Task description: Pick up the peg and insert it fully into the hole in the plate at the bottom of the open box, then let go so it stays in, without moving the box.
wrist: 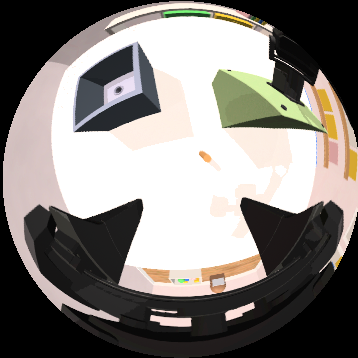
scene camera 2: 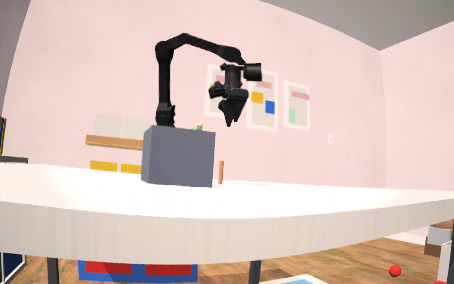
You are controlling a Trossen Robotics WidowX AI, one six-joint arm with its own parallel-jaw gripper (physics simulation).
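Pixels of known places: gripper, fingertip midpoint: (wrist: 193, 203) (scene camera 2: 231, 124); arm's base, link origin: (wrist: 286, 93).
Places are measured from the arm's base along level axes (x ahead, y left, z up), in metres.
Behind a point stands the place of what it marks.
Note:
The orange-brown peg (scene camera 2: 221, 172) @(z -0.108, x 0.181, y 0.105 m) (wrist: 205, 157) @(z -0.069, x 0.177, y 0.105 m) stands upright on the table, apart from the box. The grey-blue open box (scene camera 2: 181, 156) @(z -0.078, x 0.398, y -0.111 m) (wrist: 151, 85) @(z -0.089, x 0.240, y -0.071 m) stands beside it, to its left in the scene view and at the upper left in the wrist view. The pale plate (wrist: 111, 95) @(z -0.091, x 0.338, y -0.097 m) with its round hole (wrist: 118, 90) @(z -0.104, x 0.324, y -0.110 m) shows at the box's bottom in the wrist view; the box wall hides it in the scene view. My gripper (scene camera 2: 233, 123) @(z 0.053, x 0.210, y 0.118 m) (wrist: 193, 203) @(z 0.053, x 0.210, y 0.118 m) is open and empty, high above the table. In the wrist view the peg lies ahead of the gap between the fingertips.
The white table (scene camera 2: 215, 202) @(z -0.149, x 0.718, y -0.168 m) (wrist: 175, 235) @(z -0.149, x 0.306, y 0.351 m) carries the box and the peg. A green wedge-shaped block (wrist: 250, 102) @(z 0.006, x 0.109, y 0.030 m) stands under the arm's base (wrist: 287, 82) @(z 0.034, x 0.027, y -0.008 m) at the upper right of the wrist view. Its tip (scene camera 2: 198, 127) @(z 0.045, x 0.109, y 0.039 m) shows behind the box in the scene view.

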